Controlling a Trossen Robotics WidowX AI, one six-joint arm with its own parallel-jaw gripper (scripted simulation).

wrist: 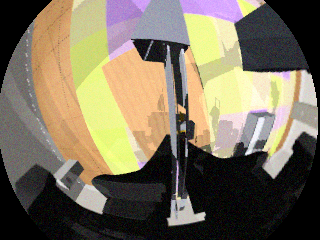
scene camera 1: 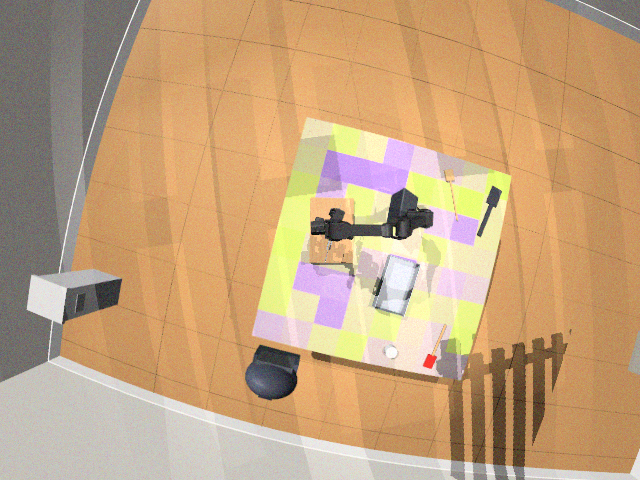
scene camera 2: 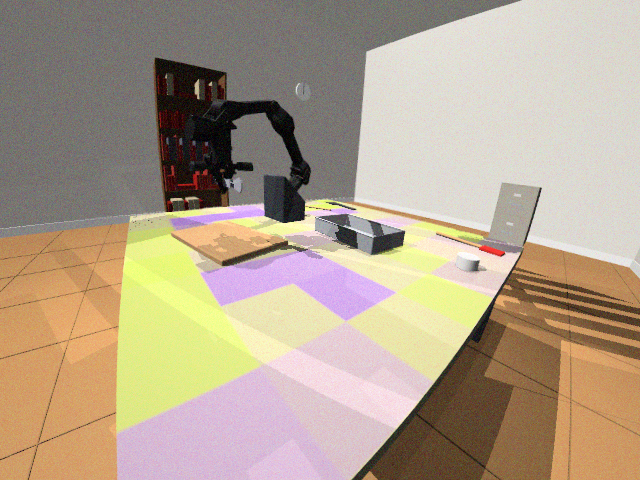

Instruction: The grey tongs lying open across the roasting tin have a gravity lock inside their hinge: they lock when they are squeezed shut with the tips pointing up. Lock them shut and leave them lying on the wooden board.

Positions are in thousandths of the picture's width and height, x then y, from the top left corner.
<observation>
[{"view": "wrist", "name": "my gripper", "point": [536,573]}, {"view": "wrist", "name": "wooden board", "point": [433,360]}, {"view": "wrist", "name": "roasting tin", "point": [808,527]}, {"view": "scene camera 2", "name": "my gripper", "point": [349,405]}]
</observation>
